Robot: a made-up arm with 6 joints.
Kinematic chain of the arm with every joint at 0, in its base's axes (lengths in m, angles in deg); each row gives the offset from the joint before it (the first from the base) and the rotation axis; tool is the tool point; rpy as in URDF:
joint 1: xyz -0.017 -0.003 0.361 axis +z
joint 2: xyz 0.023 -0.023 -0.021 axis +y
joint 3: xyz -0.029 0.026 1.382 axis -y
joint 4: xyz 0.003 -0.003 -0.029 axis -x
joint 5: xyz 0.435 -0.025 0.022 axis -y
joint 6: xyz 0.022 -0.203 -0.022 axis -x
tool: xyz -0.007 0.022 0.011 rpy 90 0 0
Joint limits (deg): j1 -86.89..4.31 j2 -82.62..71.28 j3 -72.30..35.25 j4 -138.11..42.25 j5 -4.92..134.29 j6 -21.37..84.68
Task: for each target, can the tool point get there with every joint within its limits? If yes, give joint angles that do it. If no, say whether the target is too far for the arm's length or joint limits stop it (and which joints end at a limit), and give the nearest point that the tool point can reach.
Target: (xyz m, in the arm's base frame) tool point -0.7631 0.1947 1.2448
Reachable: yes | joints -15.47 -62.27 -2.47 -97.49 87.41 50.76
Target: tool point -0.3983 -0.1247 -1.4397
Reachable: no: joint limits stop it (at a limit: joint 1, joint 2, joint 3, joint 5, joint 6) | nearest point -0.8690 -0.0774 0.3222 | short by 1.824 m
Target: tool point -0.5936 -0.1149 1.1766
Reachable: yes | joints -9.93 -45.15 -52.55 -19.20 107.33 -11.41
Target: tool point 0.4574 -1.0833 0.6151
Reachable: yes | joints -56.03 59.48 -29.01 -14.52 64.82 -11.47
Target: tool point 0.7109 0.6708 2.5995
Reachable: no: too far | nearest point 0.4929 0.2034 1.8422 | short by 0.916 m
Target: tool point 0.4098 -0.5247 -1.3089
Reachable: no: joint limits stop it (at a limit: joint 2, joint 6) | nearest point 0.7200 -0.9039 0.2926 | short by 1.675 m
